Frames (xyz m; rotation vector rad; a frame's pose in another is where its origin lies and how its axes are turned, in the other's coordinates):
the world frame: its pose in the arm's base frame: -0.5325 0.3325 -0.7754 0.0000 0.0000 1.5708
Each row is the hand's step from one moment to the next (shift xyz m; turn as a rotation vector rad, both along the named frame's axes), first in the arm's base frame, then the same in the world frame.
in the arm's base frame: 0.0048 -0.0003 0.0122 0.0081 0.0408 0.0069
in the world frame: -0.0003 -0.0048 0.0122 0.0408 -0.0081 0.0069
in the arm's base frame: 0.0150 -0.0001 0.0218 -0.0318 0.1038 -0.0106
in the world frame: -0.0001 -0.0150 0.0218 0.1038 0.0318 -0.0106
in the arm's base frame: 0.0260 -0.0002 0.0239 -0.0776 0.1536 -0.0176
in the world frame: -0.0002 -0.0260 0.0239 0.1536 0.0776 -0.0176
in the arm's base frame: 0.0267 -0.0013 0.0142 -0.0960 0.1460 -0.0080
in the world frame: -0.0013 -0.0267 0.0142 0.1460 0.0960 -0.0080
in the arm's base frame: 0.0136 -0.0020 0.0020 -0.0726 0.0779 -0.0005
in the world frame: -0.0020 -0.0136 0.0020 0.0779 0.0726 -0.0005
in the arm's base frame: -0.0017 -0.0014 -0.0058 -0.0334 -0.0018 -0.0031
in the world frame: -0.0014 0.0017 -0.0058 -0.0018 0.0334 -0.0031
